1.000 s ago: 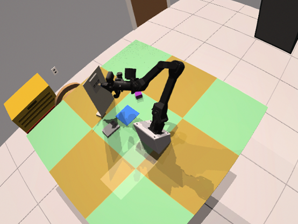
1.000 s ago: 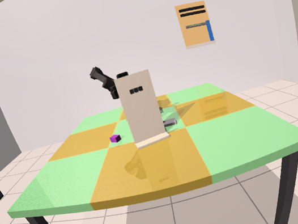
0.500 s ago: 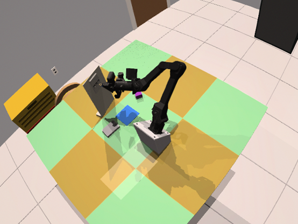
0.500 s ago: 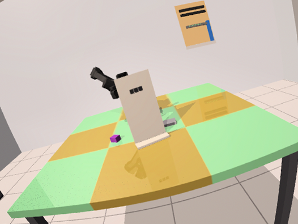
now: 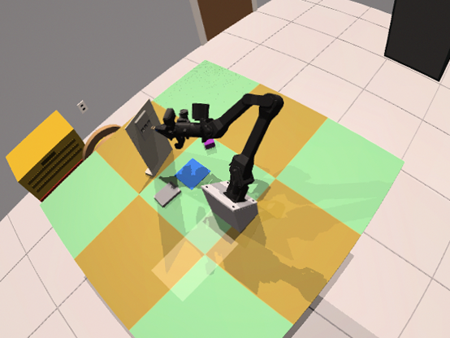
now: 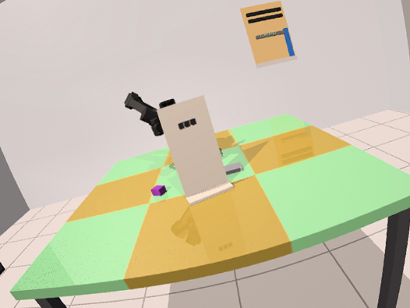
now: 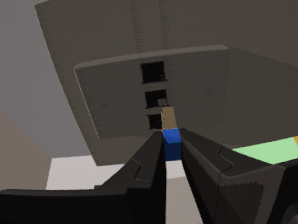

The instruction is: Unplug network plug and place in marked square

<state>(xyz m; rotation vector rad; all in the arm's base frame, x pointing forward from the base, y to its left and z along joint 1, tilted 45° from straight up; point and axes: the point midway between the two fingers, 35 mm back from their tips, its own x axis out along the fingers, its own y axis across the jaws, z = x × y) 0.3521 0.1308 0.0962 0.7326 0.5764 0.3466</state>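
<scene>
Right now the blue marked square is 10 cm behind my gripper tip, 3 cm to the right of it and 26 cm below it. Also, from my gripper tip: network plug 1 cm ahead; flat grey box 10 cm behind, 11 cm to the left, 26 cm below; upright grey panel 6 cm ahead, 3 cm to the left, 10 cm below.
</scene>
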